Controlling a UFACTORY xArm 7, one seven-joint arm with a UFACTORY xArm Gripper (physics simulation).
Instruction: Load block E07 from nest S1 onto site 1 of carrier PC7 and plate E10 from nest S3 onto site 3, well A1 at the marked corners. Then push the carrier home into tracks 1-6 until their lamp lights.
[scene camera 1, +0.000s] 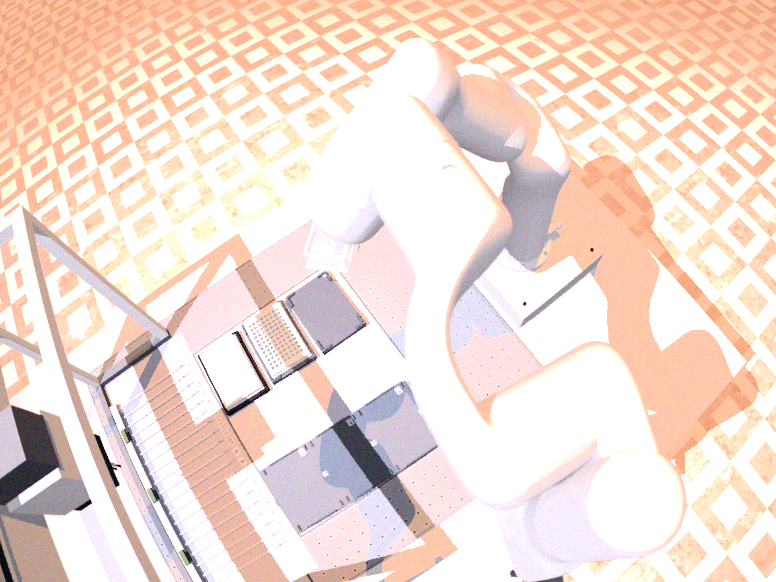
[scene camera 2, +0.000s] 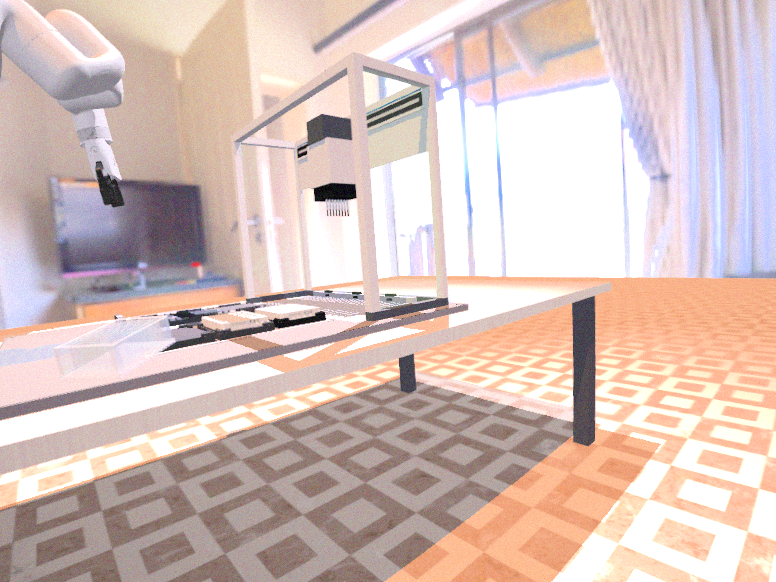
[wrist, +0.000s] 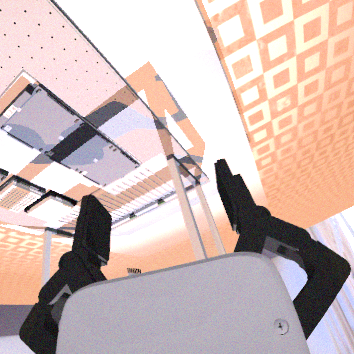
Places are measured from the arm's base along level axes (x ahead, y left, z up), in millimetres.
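Pixels of known places: gripper, fingertip midpoint: (scene camera 1: 508, 534) (scene camera 2: 115, 205) (wrist: 157, 189); arm's base, link origin: (scene camera 1: 520, 243).
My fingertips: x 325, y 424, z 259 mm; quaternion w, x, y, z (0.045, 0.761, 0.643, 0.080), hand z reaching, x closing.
Note:
For each thing: its middle in the pictures, then the offset to it from my fingertips.
- grey carrier, body centre: (scene camera 1: 351, 456) (wrist: 77, 149) (scene camera 2: 194, 312) dx +142, dy -214, dz -281 mm
- plate, body centre: (scene camera 1: 230, 371) (scene camera 2: 286, 311) (wrist: 49, 209) dx +284, dy -459, dz -277 mm
- third nest, body centre: (scene camera 2: 172, 336) (scene camera 1: 324, 311) dx +69, dy -490, dz -288 mm
- clear box, body centre: (scene camera 2: 119, 345) (scene camera 1: 332, 238) dx -7, dy -617, dz -268 mm
The grey carrier (scene camera 1: 300, 485) (wrist: 107, 162) lies bare on the deck beside the tracks (scene camera 1: 188, 463) (wrist: 135, 190); my arm hides part of it in scene camera 1. A white block or plate (scene camera 1: 231, 372) (scene camera 2: 288, 310) (wrist: 54, 207) sits in the nest nearest the tracks. A plate with a grid of wells (scene camera 1: 275, 338) (scene camera 2: 233, 321) (wrist: 19, 195) sits in the middle nest. The third nest (scene camera 1: 322, 310) is empty. Labels are too blurred to tell S1 from S3. My gripper (scene camera 2: 112, 201) (wrist: 157, 189) is open and empty, high above the table, tilted. No lit lamp can be made out.
A clear box (scene camera 1: 327, 247) (scene camera 2: 112, 344) stands near the third nest. A white frame (scene camera 1: 94, 281) (scene camera 2: 363, 187) (wrist: 187, 210) rises over the tracks and bears a pipetting head (scene camera 1: 37, 463) (scene camera 2: 330, 159). Small green parts (scene camera 1: 152, 494) line the far end of the tracks.

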